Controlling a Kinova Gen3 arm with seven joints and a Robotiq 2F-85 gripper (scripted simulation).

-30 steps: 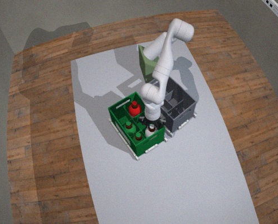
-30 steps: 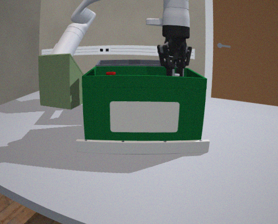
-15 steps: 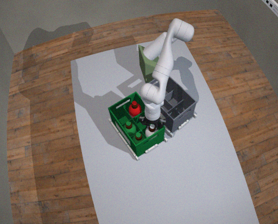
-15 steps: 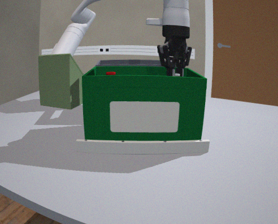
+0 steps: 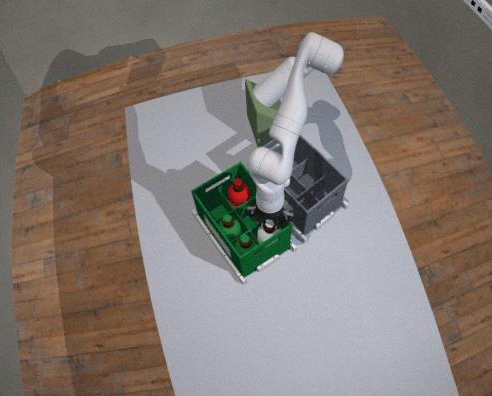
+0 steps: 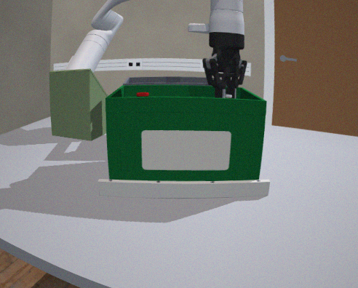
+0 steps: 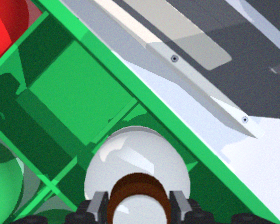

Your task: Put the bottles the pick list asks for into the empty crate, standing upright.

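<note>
Right now my hand is 70 mm above the white-label bottle. Round my hand: grey crate (170 mm behind, 130 mm to the left, 70 mm below); then green crate (60 mm behind, 80 mm to the right, 70 mm below); then red-label bottle (160 mm behind, 70 mm to the right, 70 mm below).
</note>
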